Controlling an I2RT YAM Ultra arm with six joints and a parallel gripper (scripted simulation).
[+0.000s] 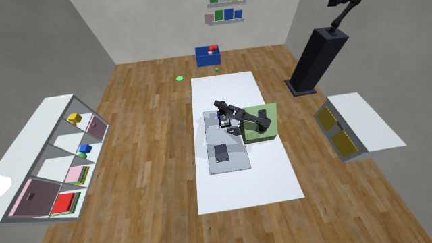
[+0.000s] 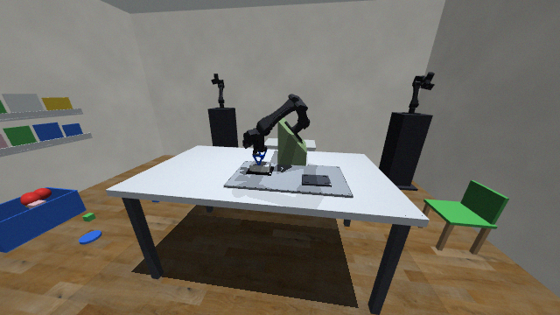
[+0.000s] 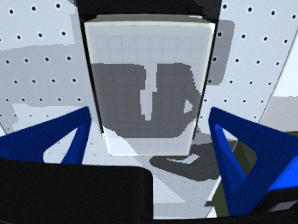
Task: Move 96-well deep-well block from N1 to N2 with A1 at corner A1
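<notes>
Now: hand 4 cm above the deep-well block.
</notes>
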